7 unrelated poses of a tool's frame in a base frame.
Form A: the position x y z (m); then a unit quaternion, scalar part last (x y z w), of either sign.
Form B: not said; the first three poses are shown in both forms.
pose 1, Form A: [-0.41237 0.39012 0.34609 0.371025 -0.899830 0.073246 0.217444]
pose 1, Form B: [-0.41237 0.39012 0.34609 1.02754 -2.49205 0.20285]
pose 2, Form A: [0.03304 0.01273 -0.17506 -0.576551 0.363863 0.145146 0.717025]
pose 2, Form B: [0.03304 0.01273 -0.17506 -1.27589 0.80522 0.32120]
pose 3, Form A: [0.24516 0.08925 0.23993 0.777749 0.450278 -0.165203 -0.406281]
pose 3, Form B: [0.24516 0.08925 0.23993 -1.96179 -1.13578 0.41671]
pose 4, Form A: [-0.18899 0.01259 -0.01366 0.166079 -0.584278 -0.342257 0.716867]
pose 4, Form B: [-0.18899 0.01259 -0.01366 0.36755 -1.29307 -0.75745]
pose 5, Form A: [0.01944 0.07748 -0.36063 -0.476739 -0.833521 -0.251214 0.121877]
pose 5, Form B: [0.01944 0.07748 -0.36063 -1.39160 -2.43304 -0.73329]
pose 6, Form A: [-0.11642 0.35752 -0.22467 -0.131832 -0.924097 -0.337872 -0.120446]
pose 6, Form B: [-0.11642 0.35752 -0.22467 0.38513 2.69964 0.98705]
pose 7, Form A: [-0.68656 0.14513 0.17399 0.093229 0.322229 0.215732 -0.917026]
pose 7, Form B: [-0.68656 0.14513 0.17399 -0.19179 -0.66290 -0.44381]
